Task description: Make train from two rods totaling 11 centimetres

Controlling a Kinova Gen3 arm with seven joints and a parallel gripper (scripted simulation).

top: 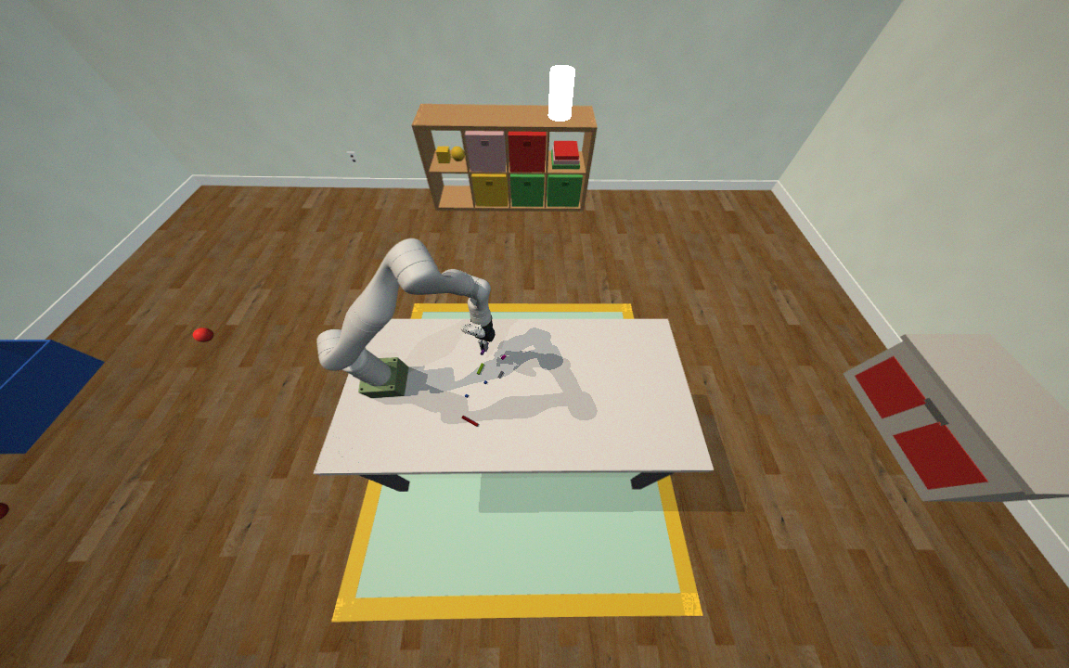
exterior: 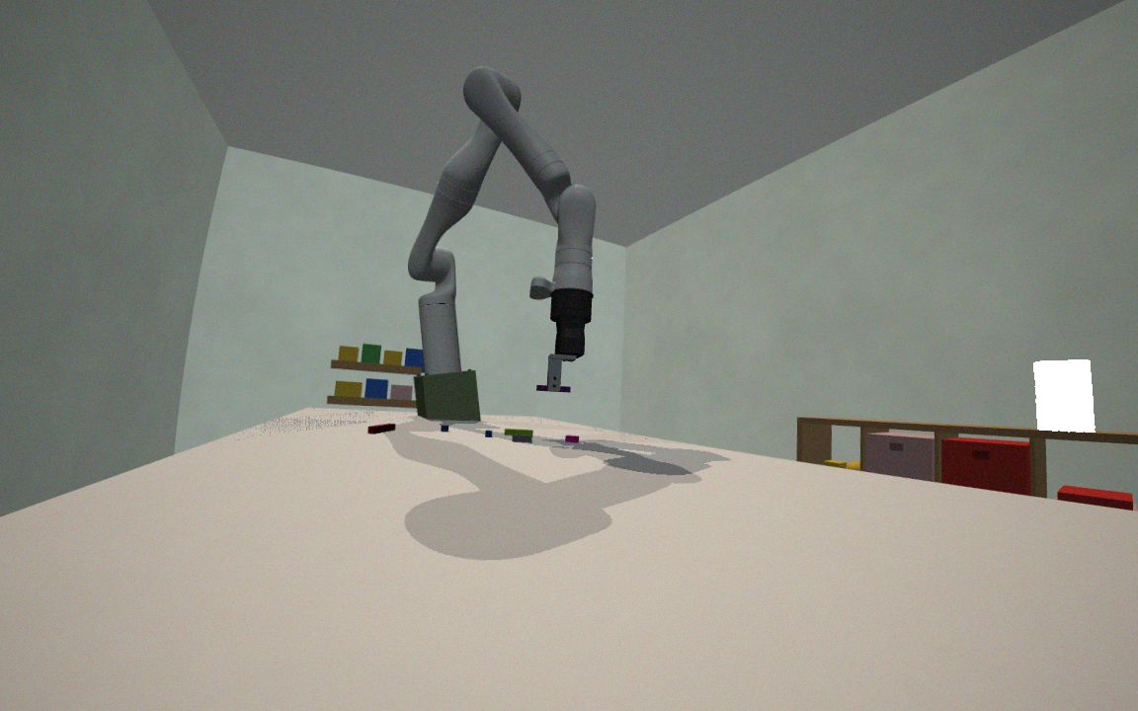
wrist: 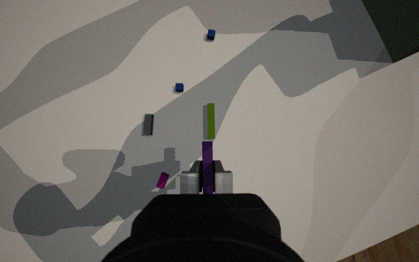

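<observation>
Now: the lime rod 2 cm behind my hand, 5 cm to the right of it and 9 cm below it. From my hand the other things lie so: magenta rod (7 cm ahead, 9 cm below); then purple rod (1 cm below); then grey rod (6 cm ahead, 8 cm to the right, 9 cm below).
</observation>
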